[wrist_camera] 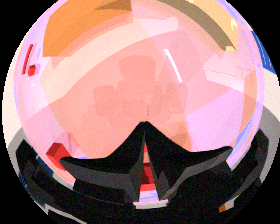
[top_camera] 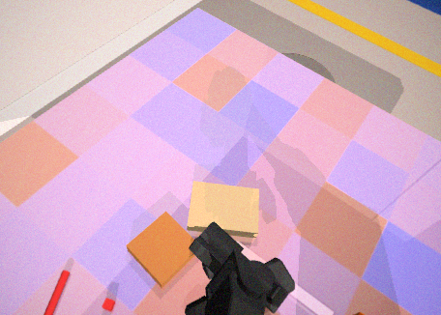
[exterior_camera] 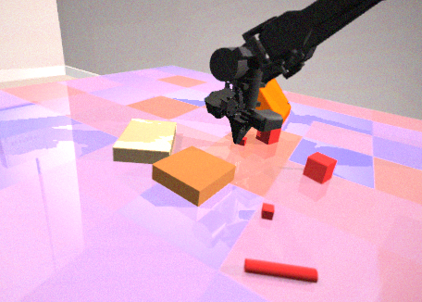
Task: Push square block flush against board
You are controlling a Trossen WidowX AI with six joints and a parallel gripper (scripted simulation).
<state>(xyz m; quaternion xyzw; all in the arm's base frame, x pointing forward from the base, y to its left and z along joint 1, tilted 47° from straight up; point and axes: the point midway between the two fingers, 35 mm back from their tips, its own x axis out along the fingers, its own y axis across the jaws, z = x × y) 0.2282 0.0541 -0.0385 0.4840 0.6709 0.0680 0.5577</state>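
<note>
The cream board lies 170 mm to the right of my gripper tip, 110 mm ahead of it and 10 mm above it. Round my gripper tip: red rod (300 mm ahead, 130 mm to the left); then orange square block (170 mm ahead, 30 mm to the right, 10 mm above).
</note>
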